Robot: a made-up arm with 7 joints. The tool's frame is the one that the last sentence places.
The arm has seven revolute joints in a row. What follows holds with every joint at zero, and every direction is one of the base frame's. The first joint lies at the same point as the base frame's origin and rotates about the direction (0, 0.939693, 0.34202). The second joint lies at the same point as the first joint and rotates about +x. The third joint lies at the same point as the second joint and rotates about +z. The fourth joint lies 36.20 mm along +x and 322.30 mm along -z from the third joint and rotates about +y. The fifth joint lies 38.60 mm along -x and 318.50 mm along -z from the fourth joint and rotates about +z. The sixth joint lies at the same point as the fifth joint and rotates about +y. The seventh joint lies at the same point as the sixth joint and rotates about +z. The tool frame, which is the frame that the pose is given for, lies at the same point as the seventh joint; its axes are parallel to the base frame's.
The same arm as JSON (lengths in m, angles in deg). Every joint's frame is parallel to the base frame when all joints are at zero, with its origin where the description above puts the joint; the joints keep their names.
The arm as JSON. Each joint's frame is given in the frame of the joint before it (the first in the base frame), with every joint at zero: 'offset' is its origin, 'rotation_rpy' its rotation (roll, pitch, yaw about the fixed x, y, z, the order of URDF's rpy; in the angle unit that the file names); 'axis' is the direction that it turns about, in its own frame. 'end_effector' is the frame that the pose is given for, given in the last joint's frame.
{"length_unit": "m", "angle_unit": "deg", "chain": [{"id": "joint 1", "offset": [0.0, 0.0, 0.0], "rotation_rpy": [0.0, 0.0, 0.0], "axis": [0.0, 0.9397, 0.342]}, {"id": "joint 2", "offset": [0.0, 0.0, 0.0], "rotation_rpy": [0.0, 0.0, 0.0], "axis": [1.0, 0.0, 0.0]}, {"id": "joint 3", "offset": [0.0, 0.0, 0.0], "rotation_rpy": [0.0, 0.0, 0.0], "axis": [0.0, 0.0, 1.0]}, {"id": "joint 4", "offset": [0.0362, 0.0, -0.3223], "rotation_rpy": [0.0, 0.0, 0.0], "axis": [0.0, 1.0, 0.0]}, {"id": "joint 5", "offset": [-0.0386, 0.0, -0.3185], "rotation_rpy": [0.0, 0.0, 0.0], "axis": [0.0, 0.0, 1.0]}, {"id": "joint 6", "offset": [0.0, 0.0, 0.0], "rotation_rpy": [0.0, 0.0, 0.0], "axis": [0.0, 1.0, 0.0]}, {"id": "joint 7", "offset": [0.0, 0.0, 0.0], "rotation_rpy": [0.0, 0.0, 0.0], "axis": [0.0, 0.0, 1.0]}], "end_effector": {"offset": [0.0, 0.0, 0.0], "rotation_rpy": [0.0, 0.0, 0.0]}}
